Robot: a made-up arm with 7 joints. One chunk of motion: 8 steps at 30 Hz.
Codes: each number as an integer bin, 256 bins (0 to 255) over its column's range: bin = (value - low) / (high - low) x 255, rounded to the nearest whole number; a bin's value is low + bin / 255 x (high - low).
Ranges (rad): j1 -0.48..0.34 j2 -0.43..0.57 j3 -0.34..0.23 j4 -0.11..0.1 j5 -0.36..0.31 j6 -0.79..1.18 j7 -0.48..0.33
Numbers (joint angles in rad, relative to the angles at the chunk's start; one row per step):
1: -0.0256 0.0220 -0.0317 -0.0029 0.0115 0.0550 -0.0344
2: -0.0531 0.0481 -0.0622 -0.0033 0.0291 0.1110 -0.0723
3: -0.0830 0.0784 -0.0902 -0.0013 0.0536 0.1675 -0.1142
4: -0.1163 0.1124 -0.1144 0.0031 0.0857 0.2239 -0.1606
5: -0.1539 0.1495 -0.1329 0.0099 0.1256 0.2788 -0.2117
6: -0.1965 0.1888 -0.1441 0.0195 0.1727 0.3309 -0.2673
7: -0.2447 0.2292 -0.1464 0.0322 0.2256 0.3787 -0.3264
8: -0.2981 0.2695 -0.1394 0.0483 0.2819 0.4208 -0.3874
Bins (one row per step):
1: 141 115 138 130 141 109 140
2: 133 122 124 130 148 117 128
3: 123 130 112 132 157 124 115
4: 113 138 101 137 170 131 101
5: 101 148 93 146 185 138 84
6: 88 158 88 157 203 145 67
7: 73 168 87 173 223 151 48
8: 57 178 90 192 244 157 29

